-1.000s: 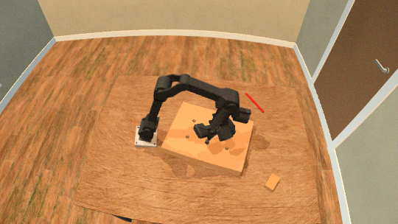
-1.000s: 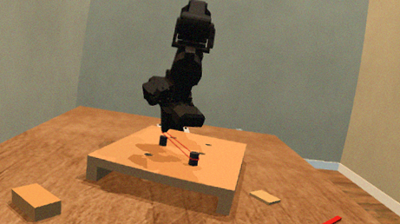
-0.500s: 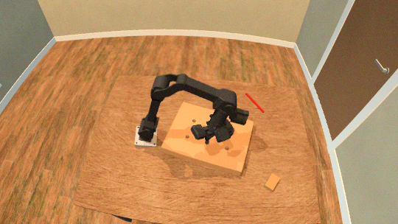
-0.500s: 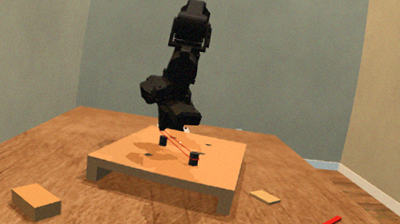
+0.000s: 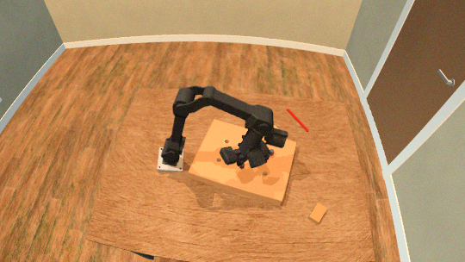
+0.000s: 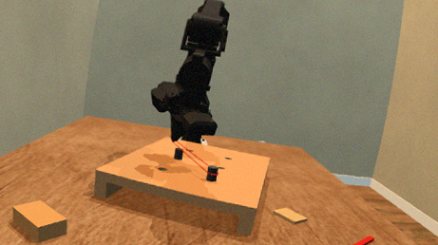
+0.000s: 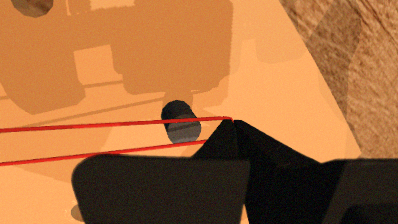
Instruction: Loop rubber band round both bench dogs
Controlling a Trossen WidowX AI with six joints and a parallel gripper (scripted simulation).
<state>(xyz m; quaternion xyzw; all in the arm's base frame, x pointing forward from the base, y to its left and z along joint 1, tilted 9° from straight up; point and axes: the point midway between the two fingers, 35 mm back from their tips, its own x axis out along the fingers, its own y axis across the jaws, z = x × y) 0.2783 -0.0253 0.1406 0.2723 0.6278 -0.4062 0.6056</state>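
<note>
Right now my hand is 20 mm short of the light wooden board, 60 mm to the right of it and 90 mm above it. From my hand the other things lie so: thin tan tile (130 mm ahead, 240 mm to the left, 110 mm below); red stick (260 mm ahead, 330 mm to the left, 110 mm below); tan block (330 mm ahead, 160 mm to the right, 110 mm below).
</note>
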